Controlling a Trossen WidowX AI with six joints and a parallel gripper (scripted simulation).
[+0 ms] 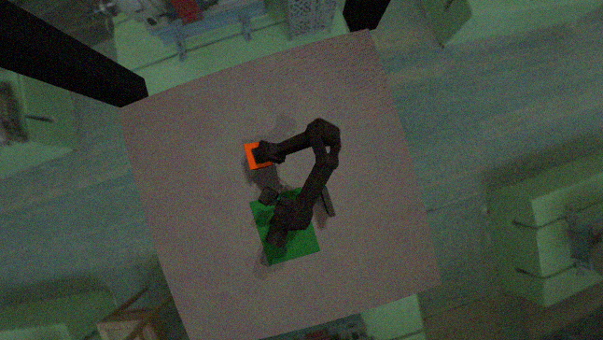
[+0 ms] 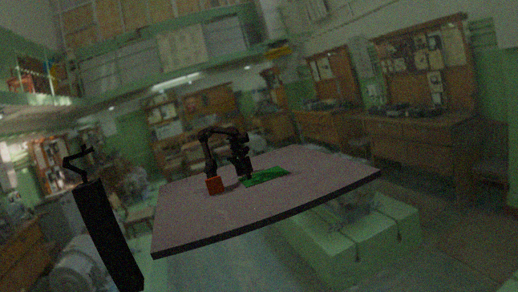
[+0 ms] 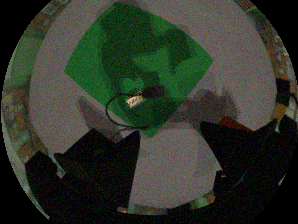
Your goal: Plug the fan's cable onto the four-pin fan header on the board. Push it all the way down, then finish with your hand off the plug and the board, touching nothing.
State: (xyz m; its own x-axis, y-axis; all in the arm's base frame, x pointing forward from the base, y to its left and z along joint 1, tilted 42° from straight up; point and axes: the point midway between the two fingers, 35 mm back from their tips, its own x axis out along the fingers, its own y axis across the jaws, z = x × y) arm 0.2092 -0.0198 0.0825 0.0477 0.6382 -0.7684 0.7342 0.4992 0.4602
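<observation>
Now: gripper tip 7 cm above the dark fan plug, 3 cm short of it and 2 cm to the left of it. From my gripper tip the other things lie so: green board (12 cm ahead, 11 cm below, 6 cm to the right); dark fan (15 cm to the left, 6 cm ahead, 4 cm below).
</observation>
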